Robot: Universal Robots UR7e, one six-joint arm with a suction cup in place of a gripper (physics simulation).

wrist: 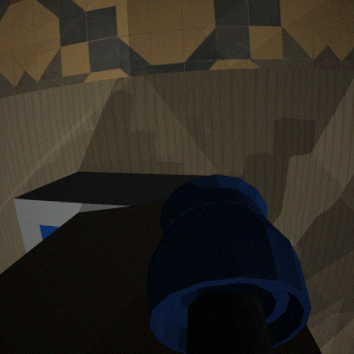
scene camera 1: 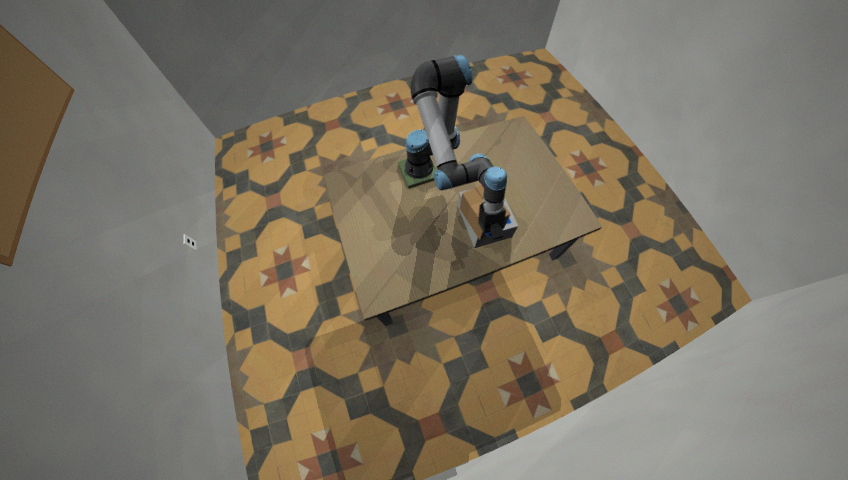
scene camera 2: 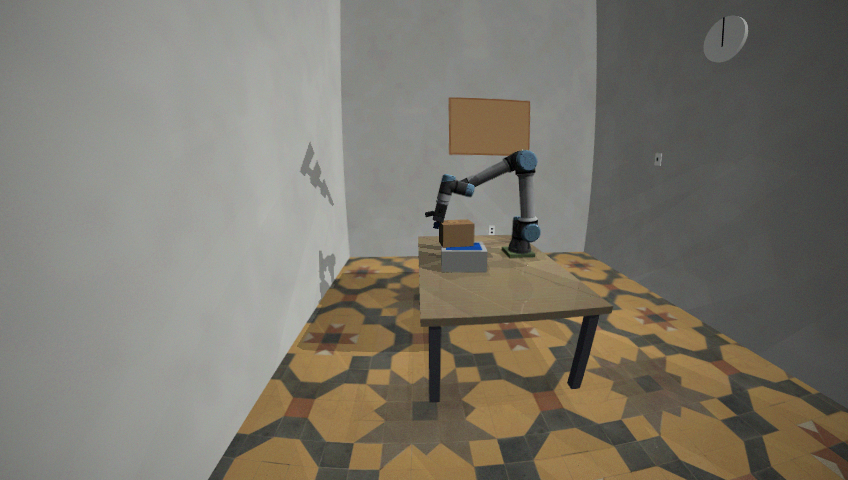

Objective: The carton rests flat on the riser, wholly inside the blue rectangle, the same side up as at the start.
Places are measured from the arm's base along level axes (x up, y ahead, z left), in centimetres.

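Where they show: hand, tool point: (wrist: 214, 225) (scene camera 1: 489, 233) (scene camera 2: 435, 227); arm's base, link origin: (scene camera 1: 419, 167) (scene camera 2: 519, 250).
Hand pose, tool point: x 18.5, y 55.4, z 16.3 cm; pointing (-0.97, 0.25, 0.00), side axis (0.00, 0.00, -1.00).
Note:
Things, the pixels of their top centre, and the offset from my tool point. "*": a spot on its surface instead. Level surfaces: height alone.
- brown carton, top centre: (scene camera 1: 486, 203) (scene camera 2: 456, 222) dz +2.2, dx +3.9, dy -11.8 cm
- grey riser, top centre: (wrist: 122, 313) (scene camera 1: 488, 208) (scene camera 2: 463, 246) dz +7.0, dx -9.1, dy -15.8 cm
- blue rectangle, top centre: (wrist: 122, 313) (scene camera 1: 488, 208) (scene camera 2: 463, 246) dz +7.0, dx -9.1, dy -15.8 cm
- carton's top, surface spot: (wrist: 88, 281) * dz +4.8, dx -0.3, dy -3.1 cm
- wooden table, surface height: dx -21.1 cm
The brown carton (scene camera 1: 470, 209) (scene camera 2: 456, 233) stands flat at the far part of the grey riser (scene camera 2: 464, 261) (wrist: 31, 214). It covers part of the blue rectangle (scene camera 1: 507, 222) (scene camera 2: 470, 246) (wrist: 46, 230), and a blue strip shows on the near side. In the wrist view the carton's top (wrist: 88, 281) is dark with shadow. My suction cup (scene camera 2: 436, 224) (wrist: 214, 197) is right over the carton's top, close to one edge, and holds nothing. I cannot tell whether it touches the carton. In scene camera 1 my wrist hides most of the carton and riser.
The riser stands on a wooden table (scene camera 1: 403, 262) (scene camera 2: 510, 292) (wrist: 211, 116), near one side edge. My arm's base sits on a green plate (scene camera 1: 414, 177) (scene camera 2: 517, 252) at the table's far side. Patterned tile floor lies all around.

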